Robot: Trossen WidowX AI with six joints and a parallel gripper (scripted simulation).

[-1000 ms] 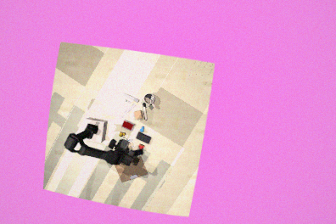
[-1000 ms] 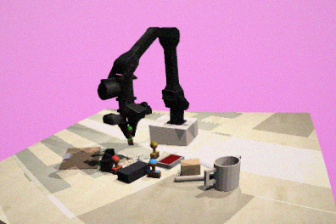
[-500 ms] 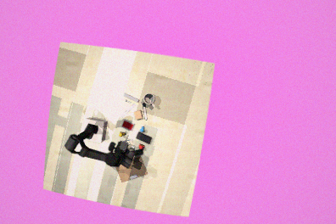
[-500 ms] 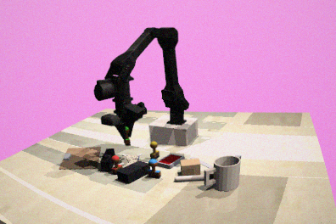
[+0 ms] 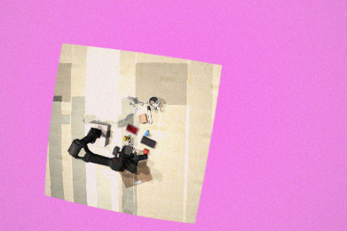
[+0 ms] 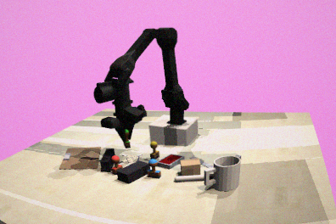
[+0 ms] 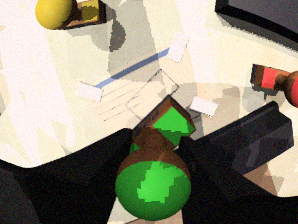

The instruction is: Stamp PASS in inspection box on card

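Right now my gripper tip is 80 mm above the white card and 10 mm past it. Also, from my gripper tip: red-knobbed stamp 110 mm ahead, 60 mm below, 20 mm to the left; then green-knobbed stamp right at my gripper tip; then yellow-knobbed stamp 80 mm to the left, 60 mm below, 60 mm behind.
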